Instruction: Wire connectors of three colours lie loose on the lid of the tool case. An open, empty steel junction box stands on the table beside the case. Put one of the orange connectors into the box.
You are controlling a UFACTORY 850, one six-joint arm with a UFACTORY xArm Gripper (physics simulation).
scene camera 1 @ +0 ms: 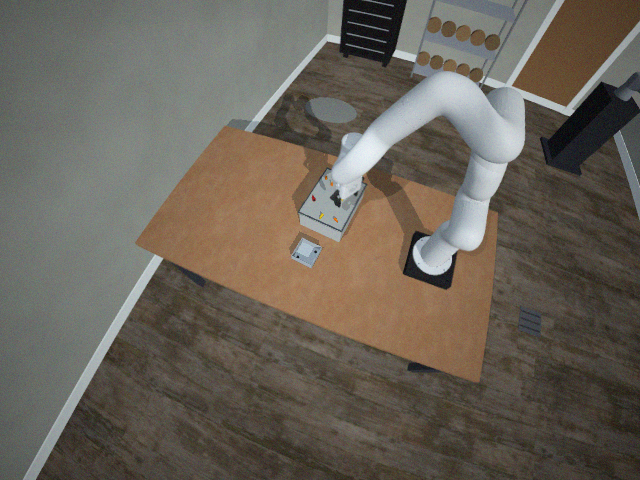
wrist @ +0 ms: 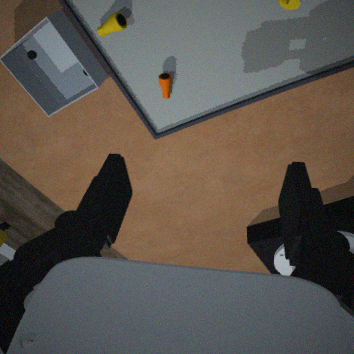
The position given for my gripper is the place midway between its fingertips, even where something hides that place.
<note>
I see my gripper (wrist: 202,176) and a tool case (scene camera 1: 310,211).
The tool case also shows in the wrist view (wrist: 218,63).
</note>
